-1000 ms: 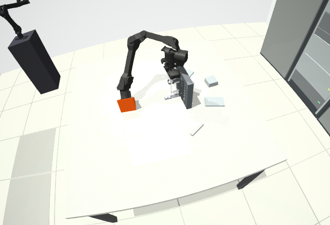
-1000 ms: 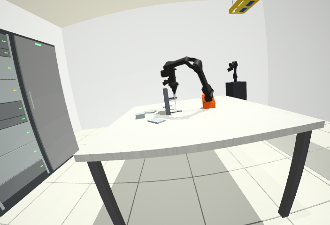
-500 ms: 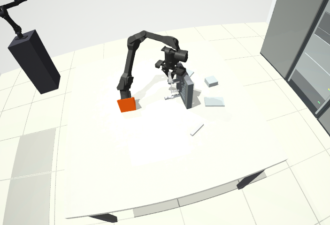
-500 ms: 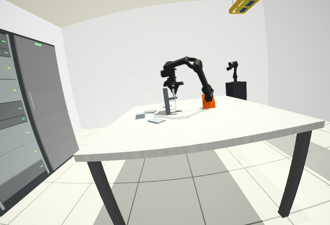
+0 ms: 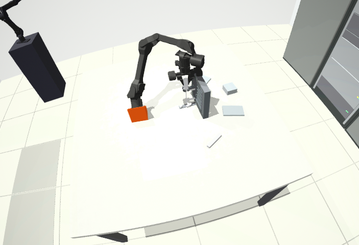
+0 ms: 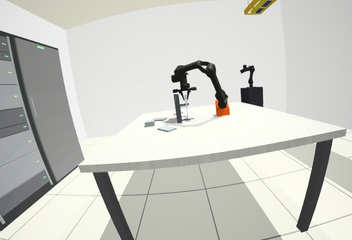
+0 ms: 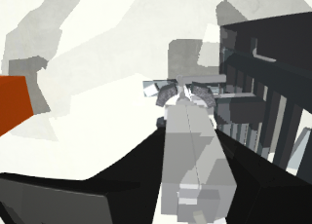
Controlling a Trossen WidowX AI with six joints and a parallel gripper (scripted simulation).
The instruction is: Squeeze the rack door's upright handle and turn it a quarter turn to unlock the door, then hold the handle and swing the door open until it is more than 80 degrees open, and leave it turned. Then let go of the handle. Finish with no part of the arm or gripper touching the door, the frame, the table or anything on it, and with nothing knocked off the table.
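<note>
Now: gripper tip 1 cm to the left of the upright handle and 3 cm above it. Also, from my gripper tip: flat grey plate: 25 cm ahead, 15 cm to the right, 15 cm below.
</note>
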